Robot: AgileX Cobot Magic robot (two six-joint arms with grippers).
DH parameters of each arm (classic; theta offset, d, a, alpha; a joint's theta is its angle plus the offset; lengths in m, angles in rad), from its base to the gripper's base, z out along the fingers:
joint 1: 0 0.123 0 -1.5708
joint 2: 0.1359 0 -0.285 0
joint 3: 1.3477 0 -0.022 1.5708
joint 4: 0 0.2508 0 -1.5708
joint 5: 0 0 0.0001 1.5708
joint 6: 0 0.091 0 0
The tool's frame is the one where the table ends.
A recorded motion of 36 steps. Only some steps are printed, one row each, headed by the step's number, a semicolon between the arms.
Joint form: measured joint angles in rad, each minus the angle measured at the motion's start. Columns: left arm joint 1, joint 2, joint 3, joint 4, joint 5, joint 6; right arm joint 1, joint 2, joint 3, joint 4, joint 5, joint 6.
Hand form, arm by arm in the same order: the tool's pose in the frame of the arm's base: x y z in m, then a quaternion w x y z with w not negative. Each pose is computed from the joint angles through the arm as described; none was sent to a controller.
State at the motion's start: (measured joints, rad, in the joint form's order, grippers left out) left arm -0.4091 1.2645 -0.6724 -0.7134 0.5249 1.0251; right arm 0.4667 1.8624 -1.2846 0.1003 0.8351 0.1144
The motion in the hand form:
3: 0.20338 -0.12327 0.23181 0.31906 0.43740 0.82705 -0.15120; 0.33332 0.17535 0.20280 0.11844 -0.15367 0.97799 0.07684
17: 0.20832 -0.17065 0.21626 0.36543 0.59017 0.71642 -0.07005; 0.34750 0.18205 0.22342 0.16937 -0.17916 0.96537 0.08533
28: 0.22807 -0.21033 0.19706 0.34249 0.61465 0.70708 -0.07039; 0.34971 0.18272 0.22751 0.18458 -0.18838 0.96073 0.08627
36: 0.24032 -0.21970 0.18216 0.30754 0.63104 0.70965 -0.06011; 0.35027 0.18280 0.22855 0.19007 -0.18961 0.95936 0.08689
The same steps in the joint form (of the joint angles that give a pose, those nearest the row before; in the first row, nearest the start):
3: -0.0124 0.0095 -0.0003 -0.0017 -0.0131 0.0624; -0.0001 -0.0011 -0.0267 -0.0016 0.0014 -0.0157
17: -0.2192 0.1349 -0.0294 0.0277 -0.2514 0.3246; 0.0001 0.0012 -0.1047 -0.0064 -0.0250 -0.0665
28: -0.2948 0.3180 -0.1503 0.0858 -0.2852 0.2648; -0.0003 -0.0027 -0.1117 -0.0083 -0.0438 -0.0865
36: -0.2959 0.4062 -0.2110 0.2269 -0.2501 0.1532; -0.0005 -0.0047 -0.1115 -0.0091 -0.0531 -0.0897

